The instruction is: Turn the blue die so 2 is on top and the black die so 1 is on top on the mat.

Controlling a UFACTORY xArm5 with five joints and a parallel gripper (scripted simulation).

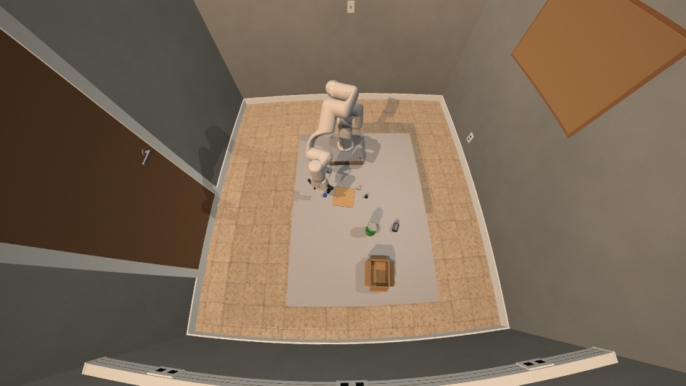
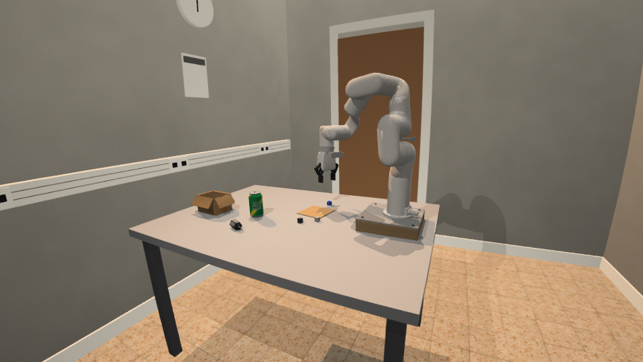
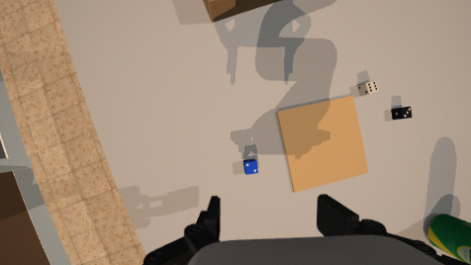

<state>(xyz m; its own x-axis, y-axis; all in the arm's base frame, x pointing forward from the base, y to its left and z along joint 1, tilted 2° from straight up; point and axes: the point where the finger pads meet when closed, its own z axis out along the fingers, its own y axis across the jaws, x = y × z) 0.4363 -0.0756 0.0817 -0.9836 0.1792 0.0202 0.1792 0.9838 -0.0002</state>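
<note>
The blue die is 13 cm below my hand and 1 cm behind it. Round my hand: white die (23 cm to the left, 13 cm below, 11 cm behind); mat (14 cm to the left, 14 cm below, 3 cm behind); black die (29 cm to the left, 13 cm below, 5 cm behind).
</note>
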